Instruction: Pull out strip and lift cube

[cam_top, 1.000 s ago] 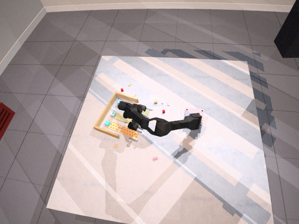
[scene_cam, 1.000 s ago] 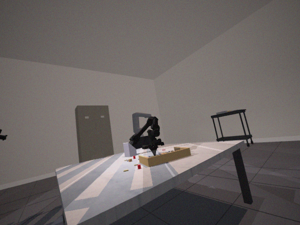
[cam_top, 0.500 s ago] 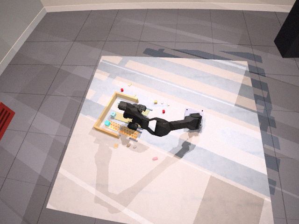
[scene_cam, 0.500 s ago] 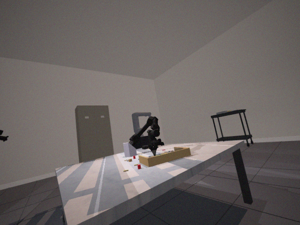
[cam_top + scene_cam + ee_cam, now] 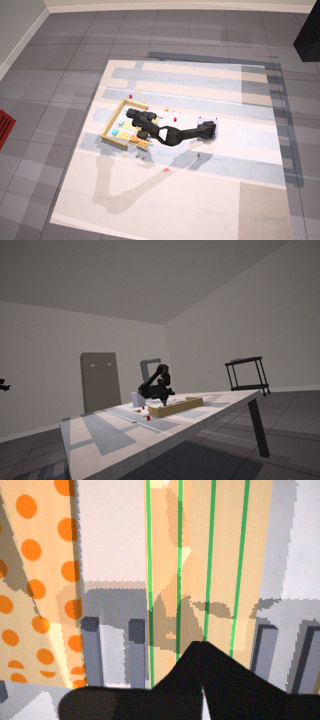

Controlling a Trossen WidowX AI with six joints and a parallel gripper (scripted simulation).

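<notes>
Right now my gripper tip is 7 cm to the right of the orange-dotted strip and 7 cm short of it. Round my gripper tip: pink block: 26 cm to the left, 12 cm behind.
</notes>
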